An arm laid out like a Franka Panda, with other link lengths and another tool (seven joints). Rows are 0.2 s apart.
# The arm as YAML. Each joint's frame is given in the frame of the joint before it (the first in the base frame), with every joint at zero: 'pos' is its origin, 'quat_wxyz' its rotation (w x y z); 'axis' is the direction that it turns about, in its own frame. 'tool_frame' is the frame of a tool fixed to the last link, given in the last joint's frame.
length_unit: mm
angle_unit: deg
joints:
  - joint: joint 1
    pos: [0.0, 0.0, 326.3]
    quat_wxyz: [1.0, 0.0, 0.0, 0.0]
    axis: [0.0, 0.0, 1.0]
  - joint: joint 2
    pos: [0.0, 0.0, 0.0]
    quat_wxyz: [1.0, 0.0, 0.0, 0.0]
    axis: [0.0, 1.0, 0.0]
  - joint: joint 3
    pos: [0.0, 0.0, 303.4]
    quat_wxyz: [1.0, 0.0, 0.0, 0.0]
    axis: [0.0, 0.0, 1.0]
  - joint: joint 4
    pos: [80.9, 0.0, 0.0]
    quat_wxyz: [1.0, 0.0, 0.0, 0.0]
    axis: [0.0, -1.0, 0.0]
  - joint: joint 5
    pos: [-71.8, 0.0, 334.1]
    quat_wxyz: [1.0, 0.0, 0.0, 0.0]
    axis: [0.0, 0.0, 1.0]
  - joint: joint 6
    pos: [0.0, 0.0, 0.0]
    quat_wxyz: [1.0, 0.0, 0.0, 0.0]
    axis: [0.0, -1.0, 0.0]
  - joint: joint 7
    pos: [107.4, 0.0, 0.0]
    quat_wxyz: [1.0, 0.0, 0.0, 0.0]
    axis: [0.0, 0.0, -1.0]
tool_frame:
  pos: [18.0, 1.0, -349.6]
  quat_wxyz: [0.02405, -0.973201, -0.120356, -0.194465]
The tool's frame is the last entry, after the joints.
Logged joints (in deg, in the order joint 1, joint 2, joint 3, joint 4, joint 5, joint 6, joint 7), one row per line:
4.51 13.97 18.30 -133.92 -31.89 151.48 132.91
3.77 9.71 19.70 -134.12 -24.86 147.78 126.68
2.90 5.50 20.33 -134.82 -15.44 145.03 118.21
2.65 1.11 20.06 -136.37 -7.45 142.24 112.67
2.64 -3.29 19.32 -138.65 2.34 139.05 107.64
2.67 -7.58 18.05 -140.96 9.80 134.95 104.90
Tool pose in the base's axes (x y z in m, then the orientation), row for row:
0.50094 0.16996 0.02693 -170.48 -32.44 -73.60
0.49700 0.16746 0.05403 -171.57 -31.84 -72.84
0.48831 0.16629 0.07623 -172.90 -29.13 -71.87
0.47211 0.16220 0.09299 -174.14 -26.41 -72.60
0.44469 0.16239 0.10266 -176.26 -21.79 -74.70
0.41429 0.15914 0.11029 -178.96 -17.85 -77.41
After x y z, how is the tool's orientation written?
As angles about the fixed x, y, z axes (roll, pitch, yaw), in degrees.
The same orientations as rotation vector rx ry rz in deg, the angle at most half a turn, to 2 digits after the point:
131.90 -93.78 45.76
132.31 -93.39 44.25
134.12 -93.95 40.41
134.28 -96.18 36.24
133.62 -100.66 28.91
131.48 -105.05 21.58

